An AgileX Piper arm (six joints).
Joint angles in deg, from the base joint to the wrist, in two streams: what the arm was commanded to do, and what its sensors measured. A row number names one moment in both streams.
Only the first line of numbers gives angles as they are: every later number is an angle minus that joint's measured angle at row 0.
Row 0, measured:
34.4 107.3 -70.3 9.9 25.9 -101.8
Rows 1 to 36, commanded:
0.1 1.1 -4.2 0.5 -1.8 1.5
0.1 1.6 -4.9 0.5 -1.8 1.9
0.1 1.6 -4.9 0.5 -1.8 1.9
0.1 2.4 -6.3 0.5 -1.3 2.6
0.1 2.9 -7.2 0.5 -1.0 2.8
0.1 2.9 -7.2 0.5 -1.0 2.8
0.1 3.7 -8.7 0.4 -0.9 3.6
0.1 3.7 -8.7 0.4 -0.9 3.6
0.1 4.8 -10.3 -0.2 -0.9 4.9
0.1 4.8 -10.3 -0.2 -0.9 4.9
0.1 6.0 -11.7 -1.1 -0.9 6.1
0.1 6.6 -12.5 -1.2 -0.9 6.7
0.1 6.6 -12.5 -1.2 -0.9 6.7
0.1 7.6 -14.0 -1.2 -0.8 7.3
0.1 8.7 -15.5 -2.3 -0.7 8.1
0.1 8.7 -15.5 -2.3 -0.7 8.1
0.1 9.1 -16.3 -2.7 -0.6 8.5
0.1 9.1 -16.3 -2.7 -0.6 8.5
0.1 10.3 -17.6 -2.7 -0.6 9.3
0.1 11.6 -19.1 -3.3 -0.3 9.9
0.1 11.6 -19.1 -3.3 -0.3 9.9
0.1 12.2 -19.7 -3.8 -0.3 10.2
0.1 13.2 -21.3 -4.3 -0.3 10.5
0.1 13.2 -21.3 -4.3 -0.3 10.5
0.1 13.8 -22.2 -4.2 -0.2 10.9
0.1 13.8 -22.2 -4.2 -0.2 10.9
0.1 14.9 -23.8 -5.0 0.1 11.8
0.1 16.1 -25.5 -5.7 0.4 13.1
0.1 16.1 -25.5 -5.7 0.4 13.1
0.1 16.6 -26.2 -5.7 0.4 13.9
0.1 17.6 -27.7 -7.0 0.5 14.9
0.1 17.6 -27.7 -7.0 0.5 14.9
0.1 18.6 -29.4 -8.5 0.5 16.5
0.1 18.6 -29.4 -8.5 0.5 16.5
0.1 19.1 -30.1 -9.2 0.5 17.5
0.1 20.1 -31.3 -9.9 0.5 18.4
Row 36, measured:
0.0 19.9 -28.9 -8.5 3.5 16.5
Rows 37 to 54, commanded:
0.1 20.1 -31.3 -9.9 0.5 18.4
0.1 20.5 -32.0 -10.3 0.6 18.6
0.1 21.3 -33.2 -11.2 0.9 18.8
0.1 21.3 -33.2 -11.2 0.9 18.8
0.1 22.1 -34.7 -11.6 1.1 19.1
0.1 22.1 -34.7 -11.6 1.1 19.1
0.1 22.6 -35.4 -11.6 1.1 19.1
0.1 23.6 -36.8 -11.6 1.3 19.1
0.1 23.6 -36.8 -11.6 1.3 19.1
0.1 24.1 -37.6 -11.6 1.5 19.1
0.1 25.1 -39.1 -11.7 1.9 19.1
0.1 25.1 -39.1 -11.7 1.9 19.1
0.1 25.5 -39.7 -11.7 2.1 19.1
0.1 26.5 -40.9 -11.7 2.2 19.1
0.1 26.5 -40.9 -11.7 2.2 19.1
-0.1 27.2 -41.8 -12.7 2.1 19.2
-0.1 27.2 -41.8 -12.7 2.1 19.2
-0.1 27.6 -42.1 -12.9 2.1 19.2
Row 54, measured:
0.0 28.0 -40.6 -12.0 5.0 18.7
